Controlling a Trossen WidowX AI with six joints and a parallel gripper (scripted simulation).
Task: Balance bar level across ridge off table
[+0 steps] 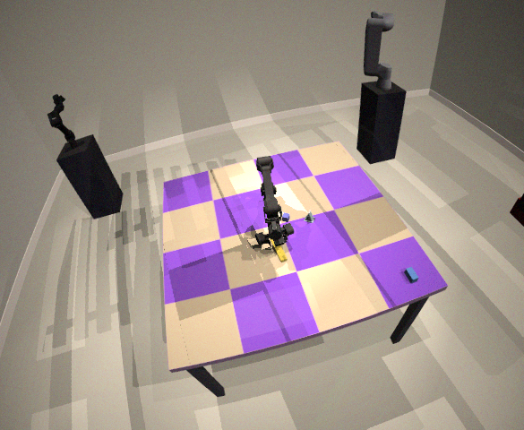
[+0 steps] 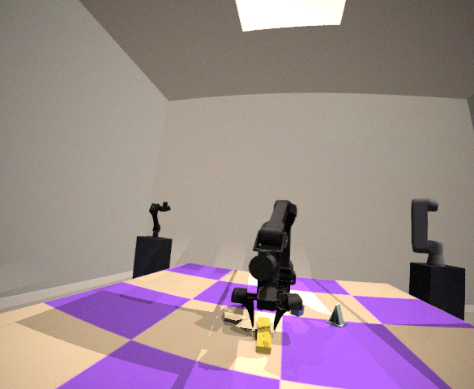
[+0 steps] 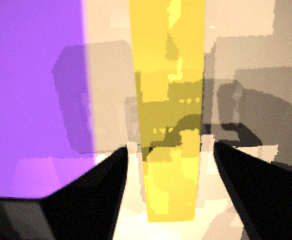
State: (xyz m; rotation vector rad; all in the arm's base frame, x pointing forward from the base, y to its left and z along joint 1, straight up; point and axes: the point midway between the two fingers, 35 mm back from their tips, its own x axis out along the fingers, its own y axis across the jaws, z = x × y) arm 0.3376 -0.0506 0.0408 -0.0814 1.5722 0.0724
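Now: the dark blue cube 16 cm behind my gripper tip, 10 cm to the left of it and 1 cm above it. From my gripper tip the other things lie so: yellow bar (3 cm ahead); light blue block (40 cm ahead, 55 cm to the left, 1 cm above).
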